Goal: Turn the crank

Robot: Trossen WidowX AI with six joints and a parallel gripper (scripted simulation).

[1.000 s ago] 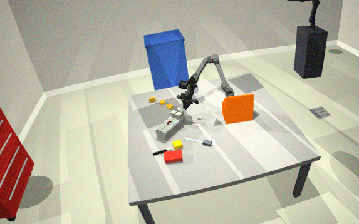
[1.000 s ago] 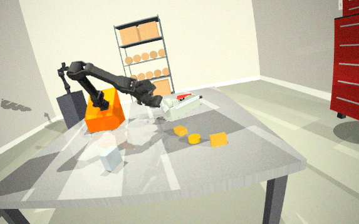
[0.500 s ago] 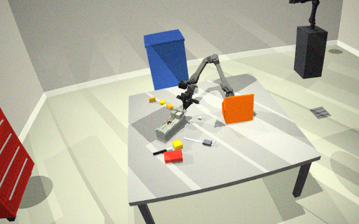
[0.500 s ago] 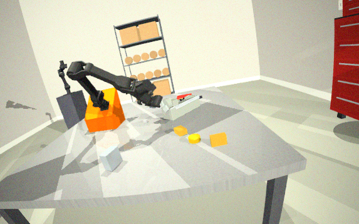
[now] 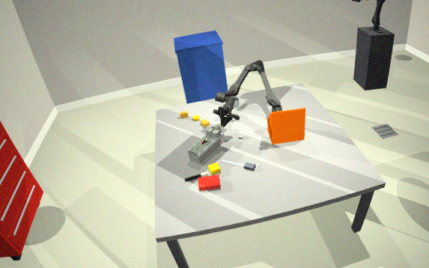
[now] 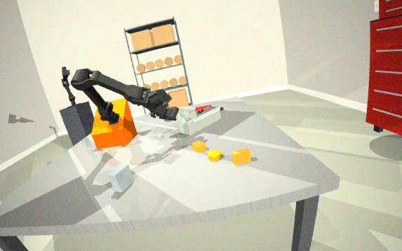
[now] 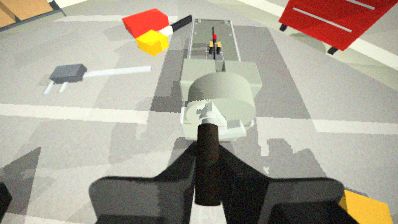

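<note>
The dark brown crank handle lies 1 cm behind my gripper tip, 1 cm to the right of it and 2 cm above it. Also, from my gripper tip: yellow block (8 cm ahead, 31 cm to the left, 8 cm below); then grey cube (14 cm behind, 41 cm to the right, 6 cm below); then red pointer (14 cm ahead, 13 cm to the left, 1 cm below).
</note>
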